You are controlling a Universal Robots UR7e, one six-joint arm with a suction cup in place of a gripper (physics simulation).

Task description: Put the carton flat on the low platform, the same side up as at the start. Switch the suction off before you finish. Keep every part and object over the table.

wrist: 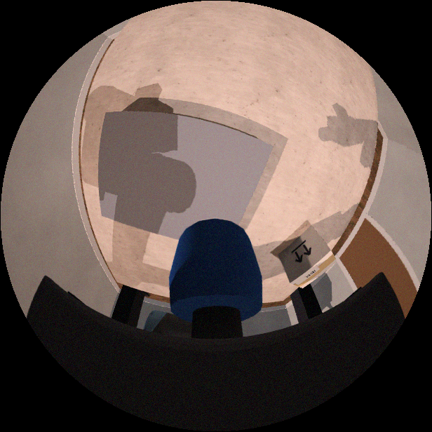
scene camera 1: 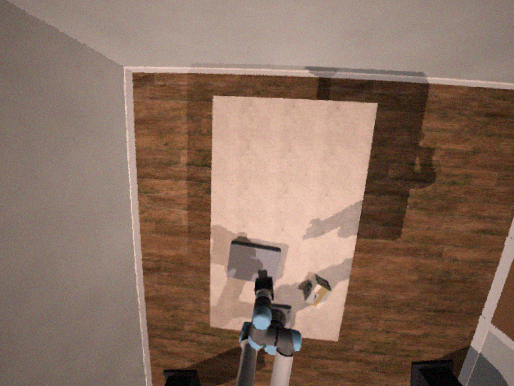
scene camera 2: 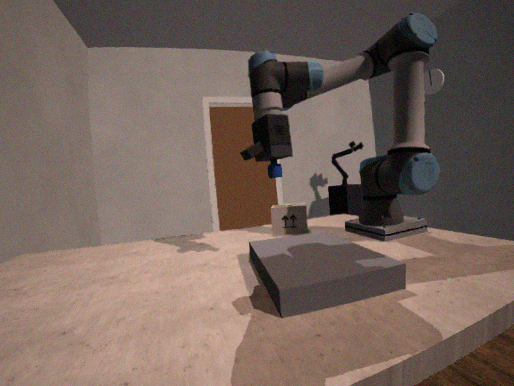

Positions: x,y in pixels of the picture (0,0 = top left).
A low platform shows in the wrist view, in scene camera 1 and in scene camera 2 (304,273). One and the same spot on the low platform: (wrist: 160,172) is (scene camera 1: 252,262).
